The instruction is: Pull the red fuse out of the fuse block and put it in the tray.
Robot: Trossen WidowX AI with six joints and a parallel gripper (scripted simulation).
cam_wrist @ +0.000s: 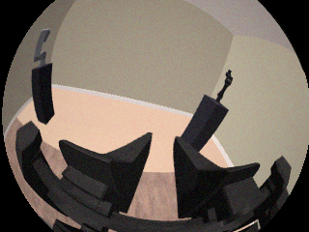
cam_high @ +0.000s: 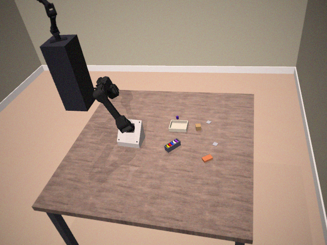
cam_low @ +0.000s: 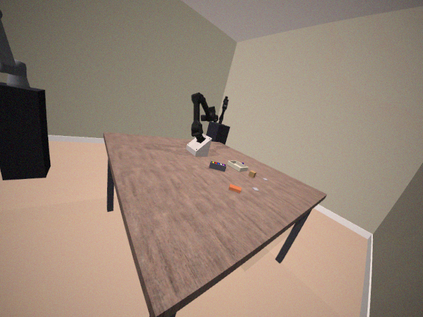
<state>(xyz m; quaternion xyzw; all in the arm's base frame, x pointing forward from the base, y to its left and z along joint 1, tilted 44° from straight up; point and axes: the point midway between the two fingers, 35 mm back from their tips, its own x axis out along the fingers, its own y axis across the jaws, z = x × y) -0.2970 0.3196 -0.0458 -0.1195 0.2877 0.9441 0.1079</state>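
Right now the red fuse is 64 cm ahead of my gripper tip, 33 cm to the right of it and 25 cm below it. The rest, counted from my gripper tip: cream tray 65 cm ahead, 28 cm below, 10 cm to the right; then tan cube 80 cm ahead, 26 cm below, 11 cm to the right; then small purple object 63 cm ahead, 27 cm below.
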